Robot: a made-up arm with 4 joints.
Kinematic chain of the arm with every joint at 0, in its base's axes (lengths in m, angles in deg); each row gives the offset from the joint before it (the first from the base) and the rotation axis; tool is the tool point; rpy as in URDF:
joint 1: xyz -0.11 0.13 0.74 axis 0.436 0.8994 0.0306
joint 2: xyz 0 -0.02 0.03 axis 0.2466 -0.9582 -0.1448
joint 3: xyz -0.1 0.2 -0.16 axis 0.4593 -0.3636 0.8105
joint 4: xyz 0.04 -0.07 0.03 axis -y
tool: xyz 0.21 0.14 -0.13 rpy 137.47 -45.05 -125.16
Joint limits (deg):
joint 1: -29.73..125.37
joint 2: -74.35..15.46
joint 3: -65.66..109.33
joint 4: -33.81..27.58
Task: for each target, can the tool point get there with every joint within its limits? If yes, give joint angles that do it. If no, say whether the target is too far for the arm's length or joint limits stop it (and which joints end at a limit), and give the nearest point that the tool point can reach.
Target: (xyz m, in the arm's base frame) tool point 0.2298 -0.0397 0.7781
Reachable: no: joint limits stop it (at a limit: joint 1, joint 2, joint 4) | nearest point 0.1075 0.0945 0.6783 | short by 0.207 m
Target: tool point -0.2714 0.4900 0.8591
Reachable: yes | joints 99.12 -0.06 4.55 -28.98
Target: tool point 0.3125 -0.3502 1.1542
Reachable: no: too far | nearest point -0.0537 -0.1711 0.9828 | short by 0.442 m
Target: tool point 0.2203 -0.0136 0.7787
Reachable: no: joint limits stop it (at a limit: joint 1, joint 2, joint 4) | nearest point 0.1126 0.1014 0.6811 | short by 0.185 m
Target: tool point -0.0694 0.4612 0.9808
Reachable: yes | joints 57.05 -20.24 81.24 18.54
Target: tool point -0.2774 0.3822 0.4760
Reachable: yes | joints 20.84 -19.20 -3.88 -28.02
